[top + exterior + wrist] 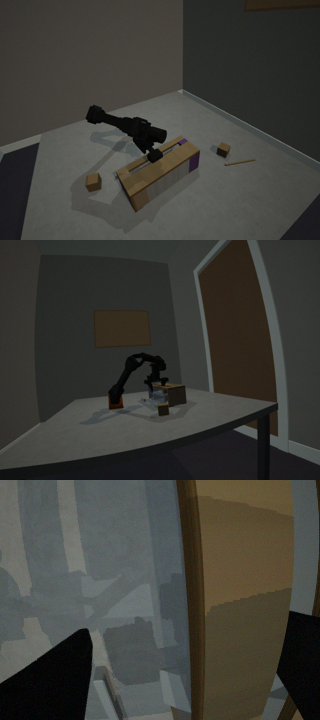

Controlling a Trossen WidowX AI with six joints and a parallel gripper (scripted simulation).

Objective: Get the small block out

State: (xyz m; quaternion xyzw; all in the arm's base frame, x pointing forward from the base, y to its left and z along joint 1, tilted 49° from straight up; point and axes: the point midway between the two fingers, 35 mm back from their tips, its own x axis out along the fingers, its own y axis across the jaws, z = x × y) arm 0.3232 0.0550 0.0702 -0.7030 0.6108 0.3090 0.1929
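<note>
My gripper tip is 5 cm short of the small tan block and 2 cm to the left of it. From my gripper tip the other things lie so: thin wooden stick: 18 cm ahead, 45 cm to the left, 9 cm below; long tan box: 3 cm ahead, 2 cm to the left, 3 cm below.
</note>
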